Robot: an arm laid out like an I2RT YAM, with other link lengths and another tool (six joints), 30 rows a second.
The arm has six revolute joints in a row. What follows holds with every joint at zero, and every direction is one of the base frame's. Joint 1 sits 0.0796 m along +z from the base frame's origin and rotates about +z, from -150.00 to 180.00 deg. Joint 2 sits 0.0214 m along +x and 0.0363 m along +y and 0.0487 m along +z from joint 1 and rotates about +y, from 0.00 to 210.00 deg. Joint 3 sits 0.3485 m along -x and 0.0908 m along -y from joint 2 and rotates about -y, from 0.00 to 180.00 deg. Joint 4 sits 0.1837 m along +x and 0.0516 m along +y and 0.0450 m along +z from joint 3 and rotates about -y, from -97.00 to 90.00 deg. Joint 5 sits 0.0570 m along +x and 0.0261 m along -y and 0.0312 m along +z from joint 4 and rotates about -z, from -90.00 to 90.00 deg. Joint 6 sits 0.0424 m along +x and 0.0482 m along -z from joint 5 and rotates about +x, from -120.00 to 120.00 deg. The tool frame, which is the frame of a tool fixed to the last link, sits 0.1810 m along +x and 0.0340 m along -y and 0.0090 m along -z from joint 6; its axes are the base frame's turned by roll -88.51, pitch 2.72 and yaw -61.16 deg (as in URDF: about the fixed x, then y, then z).
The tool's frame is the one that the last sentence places.
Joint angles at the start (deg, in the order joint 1, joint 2, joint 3, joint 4, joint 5, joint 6): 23.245, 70.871, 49.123, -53.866, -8.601, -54.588
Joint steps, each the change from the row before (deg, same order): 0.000, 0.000, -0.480, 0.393, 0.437, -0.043; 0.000, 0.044, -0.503, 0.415, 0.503, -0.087; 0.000, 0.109, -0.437, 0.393, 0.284, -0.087; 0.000, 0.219, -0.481, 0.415, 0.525, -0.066; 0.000, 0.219, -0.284, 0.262, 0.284, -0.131; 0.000, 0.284, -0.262, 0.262, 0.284, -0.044; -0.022, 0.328, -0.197, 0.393, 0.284, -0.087; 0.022, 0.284, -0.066, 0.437, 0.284, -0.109; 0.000, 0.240, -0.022, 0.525, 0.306, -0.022; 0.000, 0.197, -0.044, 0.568, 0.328, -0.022; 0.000, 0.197, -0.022, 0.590, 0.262, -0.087; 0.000, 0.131, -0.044, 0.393, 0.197, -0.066; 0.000, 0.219, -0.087, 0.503, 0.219, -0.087; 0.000, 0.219, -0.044, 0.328, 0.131, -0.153; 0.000, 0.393, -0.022, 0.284, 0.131, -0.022
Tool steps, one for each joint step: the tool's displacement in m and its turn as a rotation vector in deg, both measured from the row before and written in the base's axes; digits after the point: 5 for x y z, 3 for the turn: 0.00011, -0.00180, -0.00172, -0.431, -0.097, -0.067; 0.00021, -0.00202, -0.00189, -0.515, -0.091, -0.040; 0.00011, -0.00113, -0.00176, -0.328, 0.013, 0.015; 0.00038, -0.00205, -0.00221, -0.592, 0.047, -0.062; 0.00030, -0.00103, -0.00149, -0.371, 0.086, 0.060; 0.00040, -0.00103, -0.00156, -0.373, 0.143, -0.023; 0.00132, -0.00068, -0.00121, -0.321, -0.004, -0.002; 0.00212, -0.00018, -0.00046, -0.238, -0.209, 0.063; 0.00274, -0.00012, -0.00005, -0.174, -0.363, -0.049; 0.00283, -0.00018, 0.00003, -0.168, -0.430, -0.056; 0.00294, 0.00018, 0.00017, -0.103, -0.456, 0.021; 0.00185, -0.00002, -0.00001, -0.102, -0.287, 0.015; 0.00217, 0.00003, -0.00029, -0.134, -0.280, 0.029; 0.00151, 0.00015, -0.00033, -0.122, -0.136, 0.115; 0.00144, 0.00007, -0.00081, -0.173, 0.067, -0.012
